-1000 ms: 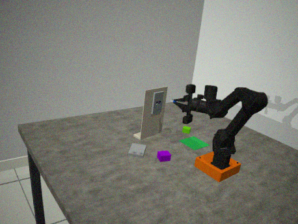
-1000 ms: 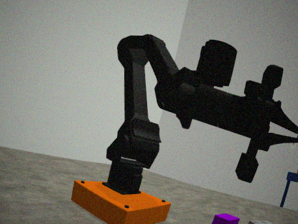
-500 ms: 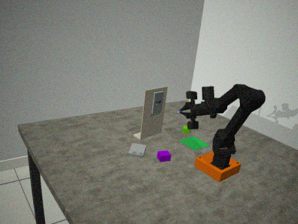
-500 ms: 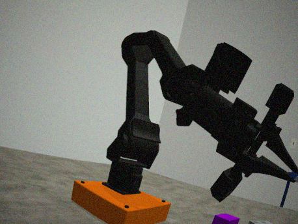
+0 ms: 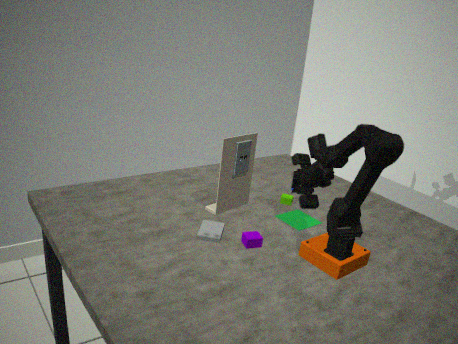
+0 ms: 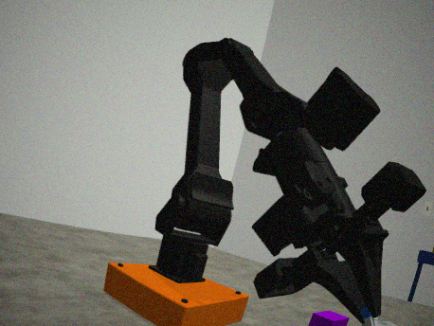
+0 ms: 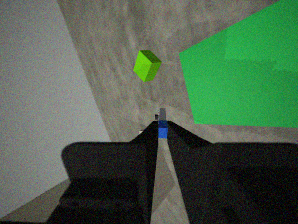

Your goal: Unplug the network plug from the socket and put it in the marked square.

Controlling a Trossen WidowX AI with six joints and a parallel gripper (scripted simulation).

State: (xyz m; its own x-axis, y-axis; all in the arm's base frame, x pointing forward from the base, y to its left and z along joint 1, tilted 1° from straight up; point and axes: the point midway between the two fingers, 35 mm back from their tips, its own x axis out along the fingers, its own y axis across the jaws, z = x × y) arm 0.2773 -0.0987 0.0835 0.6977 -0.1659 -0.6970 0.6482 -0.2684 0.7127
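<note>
Now: gripper tip 40 mm past the green marked square, 20 mm to the left of it and 100 mm above it. Round my gripper tip: grey flat block: 20 mm ahead, 310 mm to the left, 90 mm below; blue network plug: right at my gripper tip; upright panel: 140 mm ahead, 140 mm to the left, 20 mm above.
</note>
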